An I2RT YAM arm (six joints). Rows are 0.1 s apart.
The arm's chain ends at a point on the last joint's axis. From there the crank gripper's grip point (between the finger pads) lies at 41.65 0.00 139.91 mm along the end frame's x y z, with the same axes.
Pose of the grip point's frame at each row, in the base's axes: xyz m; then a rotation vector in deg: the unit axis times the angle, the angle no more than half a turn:
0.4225 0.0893 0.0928 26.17 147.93 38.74
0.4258 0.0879 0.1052 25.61 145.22 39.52
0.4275 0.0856 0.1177 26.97 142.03 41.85
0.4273 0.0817 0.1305 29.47 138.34 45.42
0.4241 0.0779 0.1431 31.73 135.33 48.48
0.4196 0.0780 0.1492 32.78 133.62 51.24
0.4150 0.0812 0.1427 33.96 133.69 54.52
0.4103 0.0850 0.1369 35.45 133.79 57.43
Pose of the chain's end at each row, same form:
0.3907 0.0185 0.2165 26.17 147.93 38.74
0.3880 0.0161 0.2266 25.61 145.22 39.52
0.3832 0.0104 0.2347 26.97 142.03 41.85
0.3761 0.0015 0.2412 29.47 138.34 45.42
0.3676 -0.0064 0.2481 31.73 135.33 48.48
0.3609 -0.0100 0.2498 32.78 133.62 51.24
0.3584 -0.0117 0.2400 33.96 133.69 54.52
0.3556 -0.0121 0.2312 35.45 133.79 57.43

